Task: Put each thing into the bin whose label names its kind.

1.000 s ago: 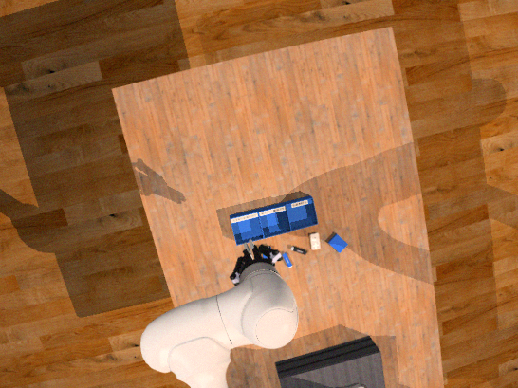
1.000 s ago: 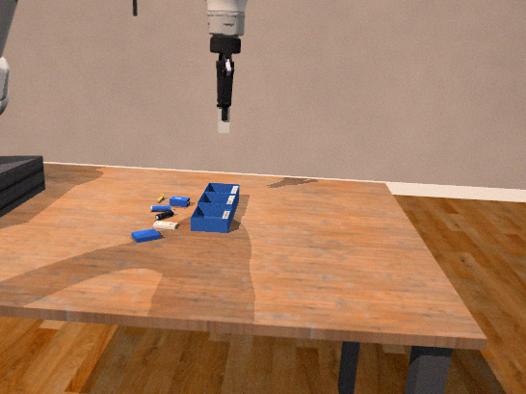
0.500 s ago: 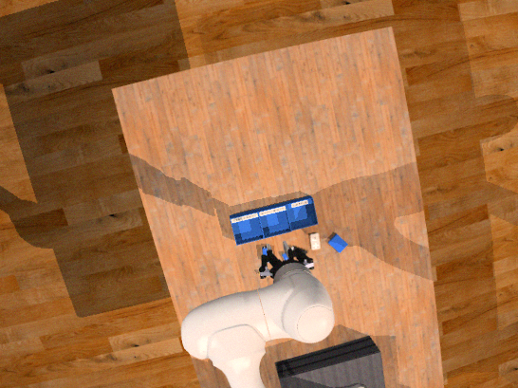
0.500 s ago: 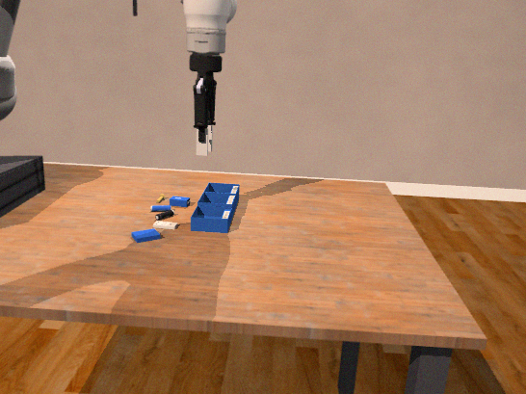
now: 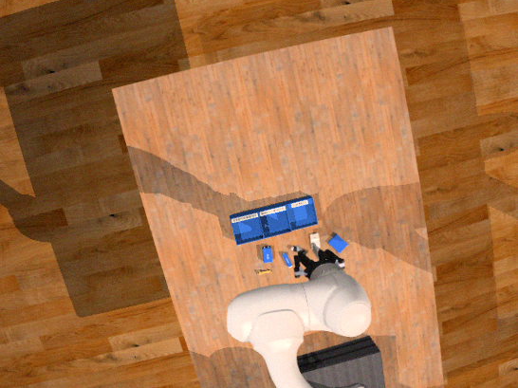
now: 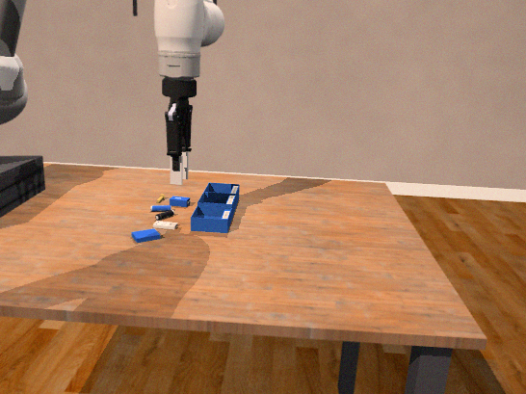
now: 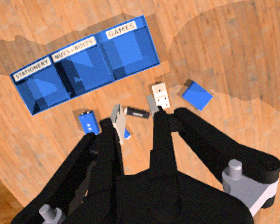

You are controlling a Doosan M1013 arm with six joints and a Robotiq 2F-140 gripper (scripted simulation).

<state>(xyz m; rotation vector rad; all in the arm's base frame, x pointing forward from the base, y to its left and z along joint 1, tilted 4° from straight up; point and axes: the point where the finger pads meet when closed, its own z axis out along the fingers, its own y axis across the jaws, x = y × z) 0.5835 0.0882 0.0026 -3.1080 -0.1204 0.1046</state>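
My hand is 120 mm above the white domino, 50 mm to the left of it and 20 mm past it. From my hand the other things lie so: blue cylinder: 120 mm below, 70 mm behind, 40 mm to the left; blue three-compartment bin row: 110 mm below, 80 mm to the left, 70 mm ahead; black cylindrical battery: 120 mm below, 40 mm behind.
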